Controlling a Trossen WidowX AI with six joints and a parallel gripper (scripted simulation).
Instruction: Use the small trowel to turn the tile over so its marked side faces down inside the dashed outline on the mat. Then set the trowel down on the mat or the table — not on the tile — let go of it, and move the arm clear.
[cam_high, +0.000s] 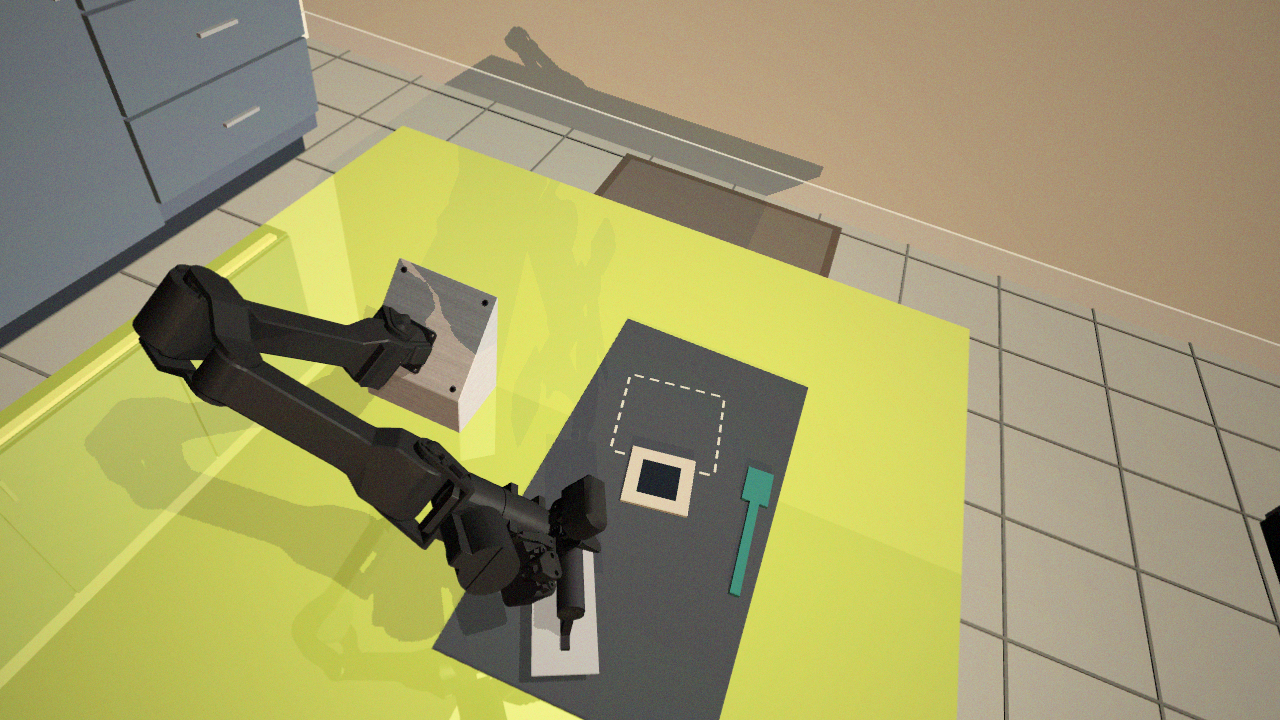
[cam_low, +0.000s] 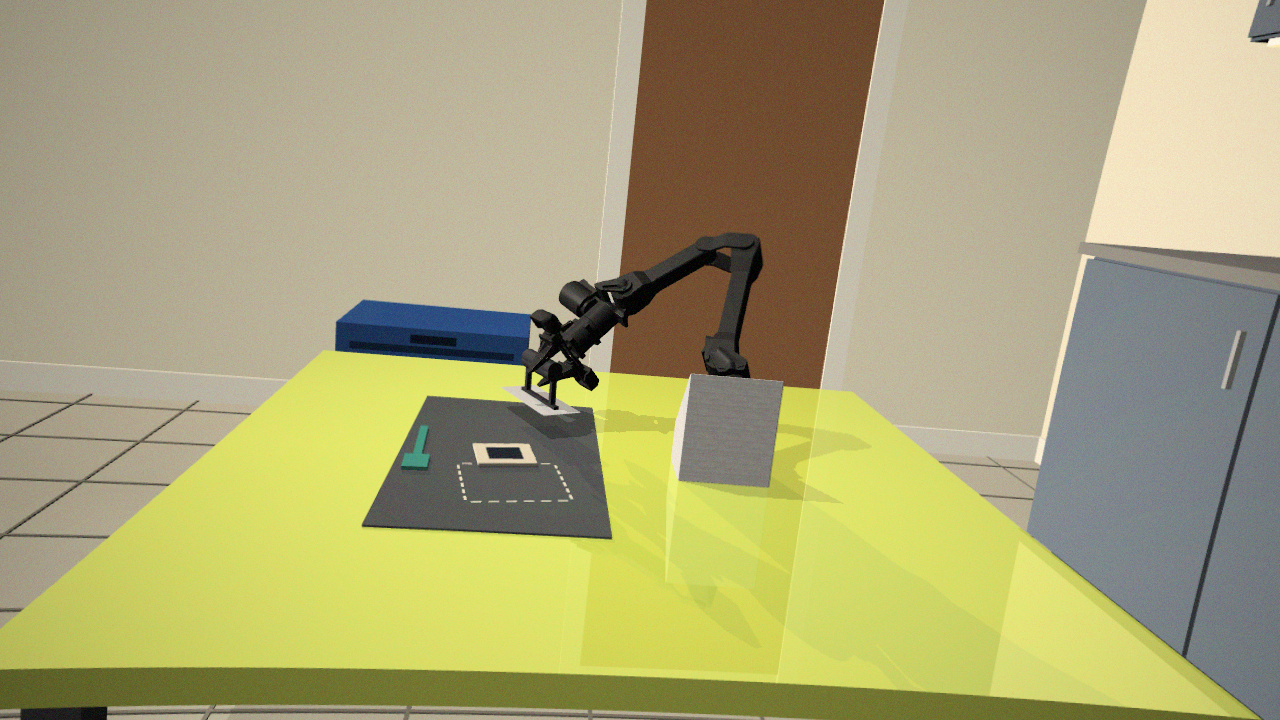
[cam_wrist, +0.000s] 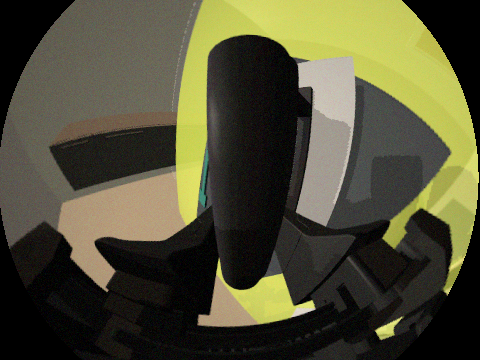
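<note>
The dark mat lies 2 cm ahead of my gripper tip, 18 cm to the left of it and 11 cm below it. Also, from my gripper tip: teal trowel (16 cm ahead, 22 cm to the left, 9 cm below); then tile (2 cm ahead, 20 cm to the left, 9 cm below).
</note>
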